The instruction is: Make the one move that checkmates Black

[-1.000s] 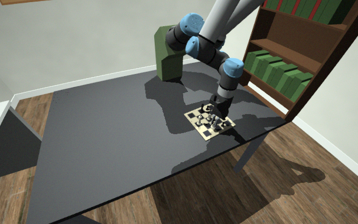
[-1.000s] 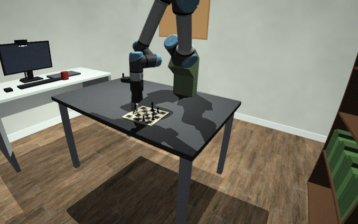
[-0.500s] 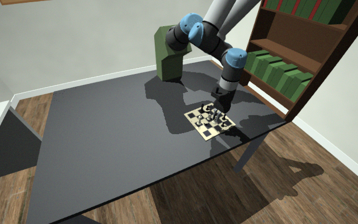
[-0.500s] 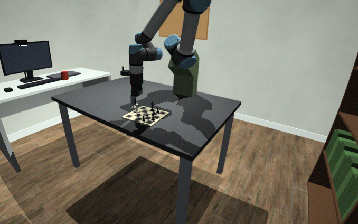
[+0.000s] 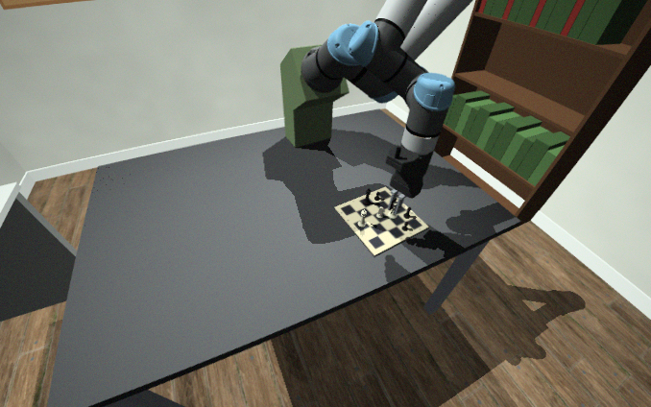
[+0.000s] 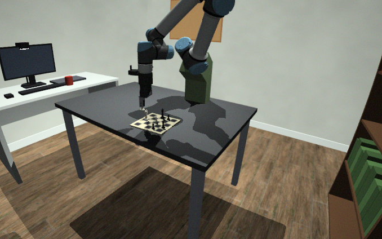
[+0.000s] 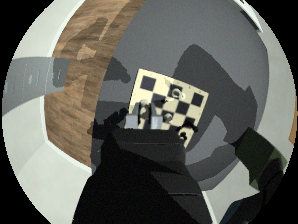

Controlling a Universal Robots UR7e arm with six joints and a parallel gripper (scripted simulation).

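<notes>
Now: the white piece 70 mm behind my hand, 50 mm to the right of it and 100 mm below it. Also, from my hand: chessboard 80 mm behind, 30 mm to the left, 140 mm below; black piece 150 mm behind, 10 mm to the left, 100 mm below.
</notes>
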